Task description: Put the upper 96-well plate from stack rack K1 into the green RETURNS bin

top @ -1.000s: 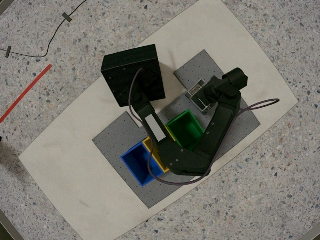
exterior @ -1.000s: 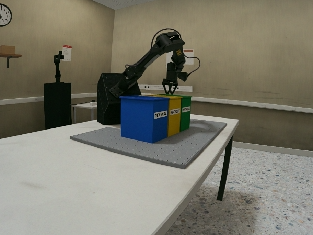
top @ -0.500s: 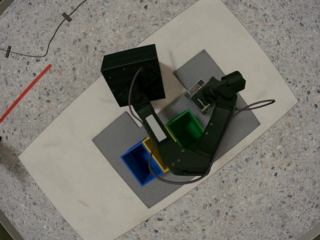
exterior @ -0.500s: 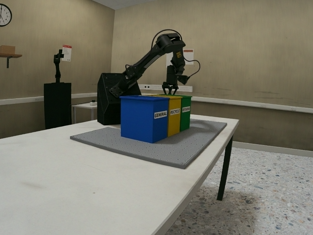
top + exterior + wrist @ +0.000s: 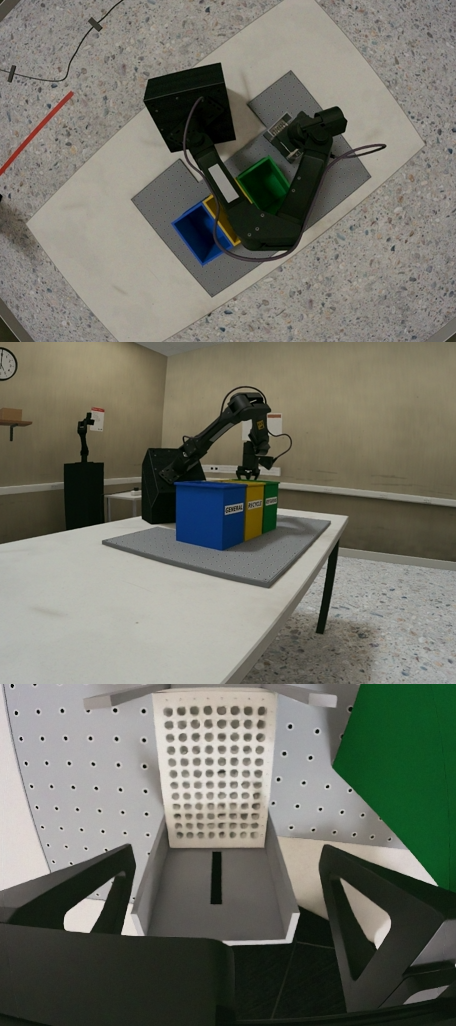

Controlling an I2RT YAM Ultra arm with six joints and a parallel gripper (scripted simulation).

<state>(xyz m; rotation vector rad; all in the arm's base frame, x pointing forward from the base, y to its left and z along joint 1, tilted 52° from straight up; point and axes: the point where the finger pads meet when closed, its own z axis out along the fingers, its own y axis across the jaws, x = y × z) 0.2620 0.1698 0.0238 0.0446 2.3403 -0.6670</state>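
Right now the 96-well plate is 100 mm below my hand and 10 mm ahead of it. Also, from my hand: green returns bin (190 mm to the right, 50 mm below, 30 mm ahead); then yellow bin (310 mm to the right, 50 mm below, 30 mm behind); then blue bin (430 mm to the right, 80 mm behind, 50 mm below).
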